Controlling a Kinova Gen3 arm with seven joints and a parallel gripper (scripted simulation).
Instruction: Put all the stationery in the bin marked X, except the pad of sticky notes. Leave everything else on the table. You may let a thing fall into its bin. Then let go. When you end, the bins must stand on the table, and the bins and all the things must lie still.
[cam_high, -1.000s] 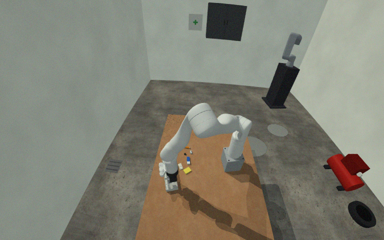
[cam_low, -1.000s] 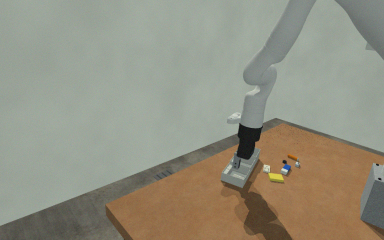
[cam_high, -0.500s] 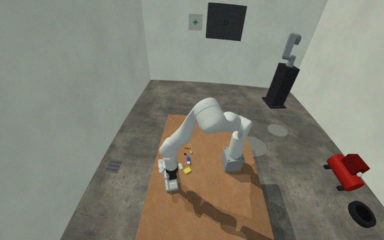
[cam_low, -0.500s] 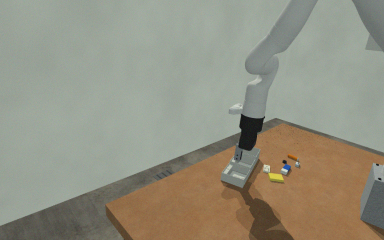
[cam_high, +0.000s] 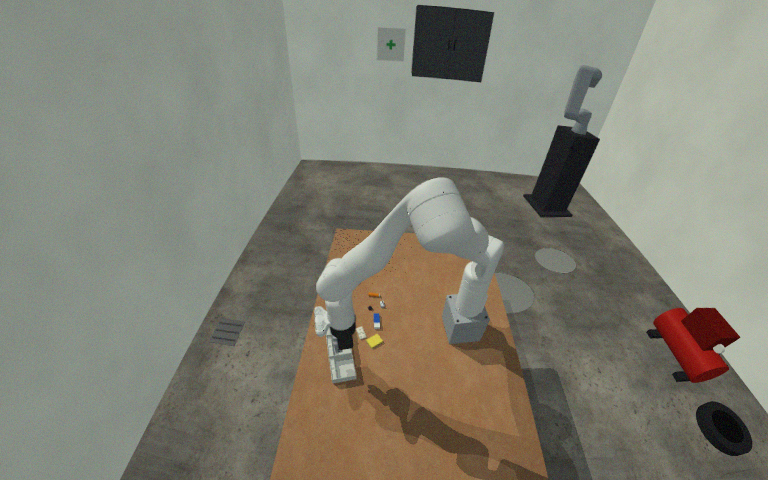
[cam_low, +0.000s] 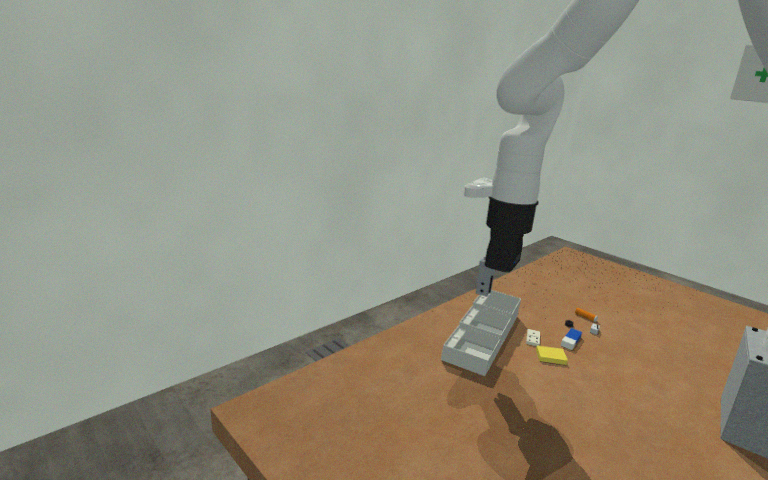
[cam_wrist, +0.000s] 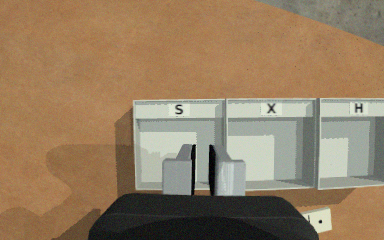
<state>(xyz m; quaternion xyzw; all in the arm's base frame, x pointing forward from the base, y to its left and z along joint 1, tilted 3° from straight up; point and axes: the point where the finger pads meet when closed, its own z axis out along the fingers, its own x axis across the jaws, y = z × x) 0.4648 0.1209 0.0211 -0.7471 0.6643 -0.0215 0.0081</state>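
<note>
Now: the white sharpener 260 mm to the right of my hand, 170 mm behind it and 130 mm below it. Round my hand: sticky notes: 140 mm below, 120 mm behind, 90 mm to the right; then white domino: 140 mm below, 130 mm to the right, 80 mm behind; then grey three-compartment bin: 120 mm below, 70 mm to the right, 10 mm ahead.
</note>
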